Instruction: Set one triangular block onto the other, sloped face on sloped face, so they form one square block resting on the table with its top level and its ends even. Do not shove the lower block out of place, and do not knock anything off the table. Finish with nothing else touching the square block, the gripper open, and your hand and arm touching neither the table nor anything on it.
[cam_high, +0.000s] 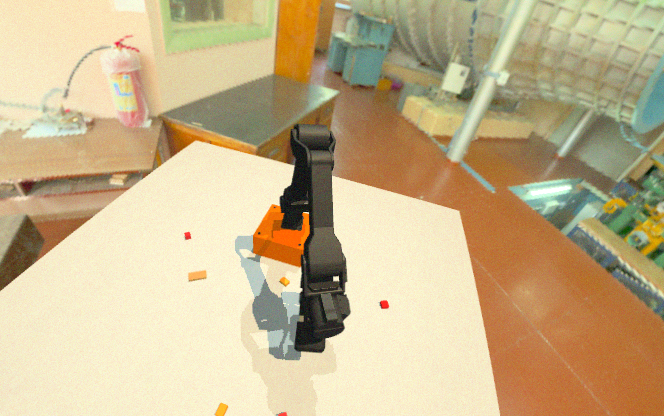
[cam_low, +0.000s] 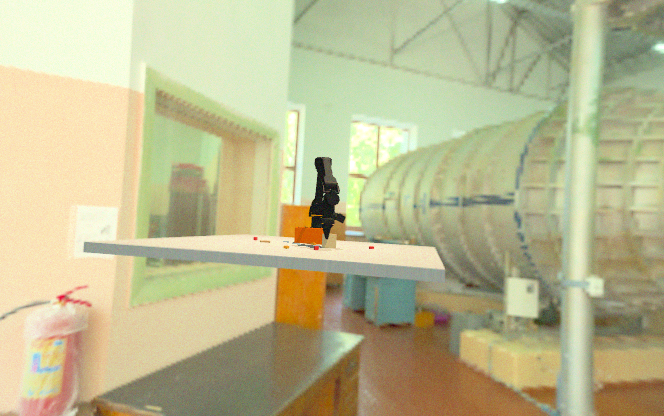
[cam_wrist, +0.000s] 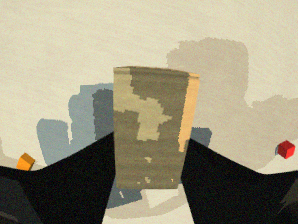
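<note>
Right now the tan triangular block is 1 cm to the right of my gripper tip and 1 cm above it.
</note>
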